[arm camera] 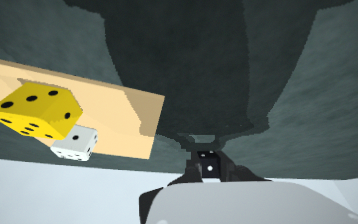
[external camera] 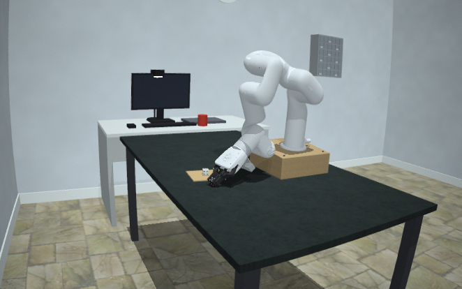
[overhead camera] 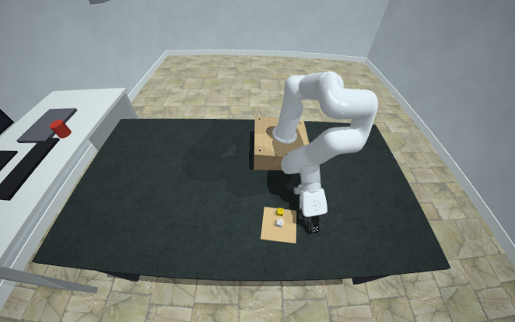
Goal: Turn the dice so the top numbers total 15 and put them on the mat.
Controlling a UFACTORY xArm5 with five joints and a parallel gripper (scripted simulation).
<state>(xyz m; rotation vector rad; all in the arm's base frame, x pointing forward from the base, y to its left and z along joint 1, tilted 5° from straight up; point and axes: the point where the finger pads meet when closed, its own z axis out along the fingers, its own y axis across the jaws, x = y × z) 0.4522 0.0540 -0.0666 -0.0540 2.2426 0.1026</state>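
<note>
My gripper is now 1 cm short of the black die and 1 cm above it. The rest, counted from my hand: tan mat 3 cm behind, 14 cm to the right, 2 cm below; yellow die 8 cm behind, 13 cm to the right, 1 cm below; white die 3 cm behind, 14 cm to the right, 1 cm below.
</note>
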